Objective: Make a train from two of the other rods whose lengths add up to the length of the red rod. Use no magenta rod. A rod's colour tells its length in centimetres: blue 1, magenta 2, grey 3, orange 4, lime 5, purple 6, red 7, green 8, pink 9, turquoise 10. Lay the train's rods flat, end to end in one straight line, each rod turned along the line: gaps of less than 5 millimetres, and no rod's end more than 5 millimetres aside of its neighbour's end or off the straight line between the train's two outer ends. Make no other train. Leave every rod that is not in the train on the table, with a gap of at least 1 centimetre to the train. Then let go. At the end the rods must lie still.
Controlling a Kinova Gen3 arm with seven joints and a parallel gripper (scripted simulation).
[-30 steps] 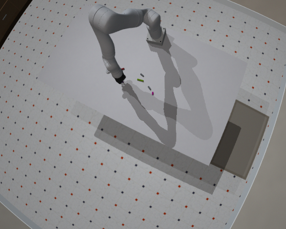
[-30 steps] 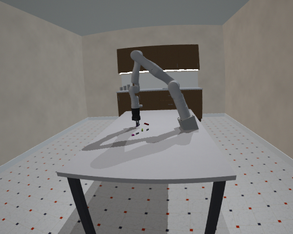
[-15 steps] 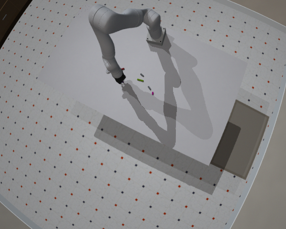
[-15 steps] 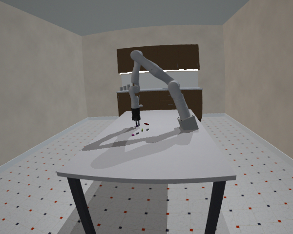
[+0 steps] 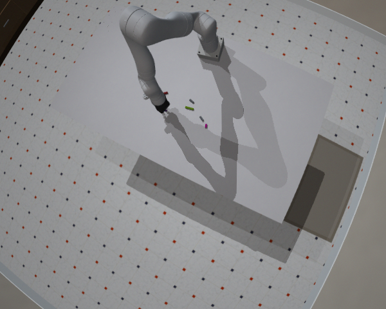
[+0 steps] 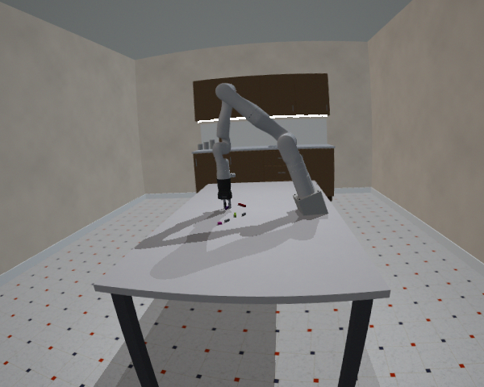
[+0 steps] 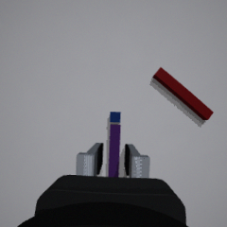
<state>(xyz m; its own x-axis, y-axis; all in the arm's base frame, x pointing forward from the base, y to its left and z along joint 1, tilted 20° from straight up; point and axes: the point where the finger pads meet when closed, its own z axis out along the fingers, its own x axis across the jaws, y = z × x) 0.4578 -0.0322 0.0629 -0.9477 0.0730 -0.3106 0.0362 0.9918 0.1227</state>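
Right now the purple rod is 10 mm below my hand. From my hand the other things lie so: lime rod (130 mm to the left, 90 mm behind, 10 mm below); then blue rod (40 mm to the right, 10 mm below); then red rod (70 mm behind, 60 mm to the right, 10 mm below).
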